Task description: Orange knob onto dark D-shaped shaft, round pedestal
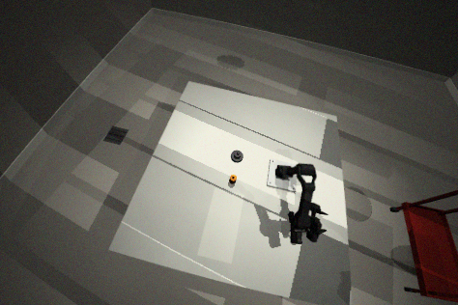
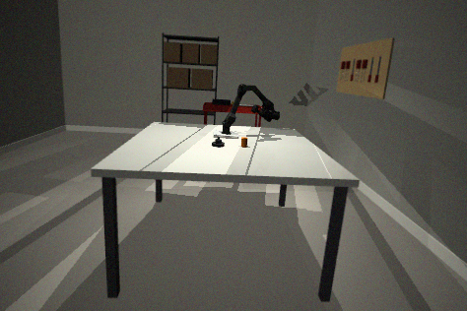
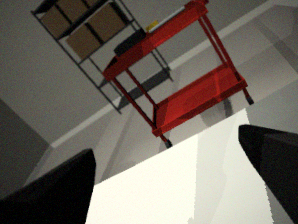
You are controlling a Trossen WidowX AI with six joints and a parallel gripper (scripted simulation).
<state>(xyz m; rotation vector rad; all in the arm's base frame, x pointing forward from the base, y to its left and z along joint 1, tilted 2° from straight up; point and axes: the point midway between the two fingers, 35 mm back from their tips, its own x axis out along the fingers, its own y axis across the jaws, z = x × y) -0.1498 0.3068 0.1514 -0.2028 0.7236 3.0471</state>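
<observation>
The orange knob is 50 cm ahead of my gripper tip, 24 cm to the right of it and 13 cm below it. Round my gripper tip: dark round pedestal (47 cm ahead, 42 cm to the right, 13 cm below).
</observation>
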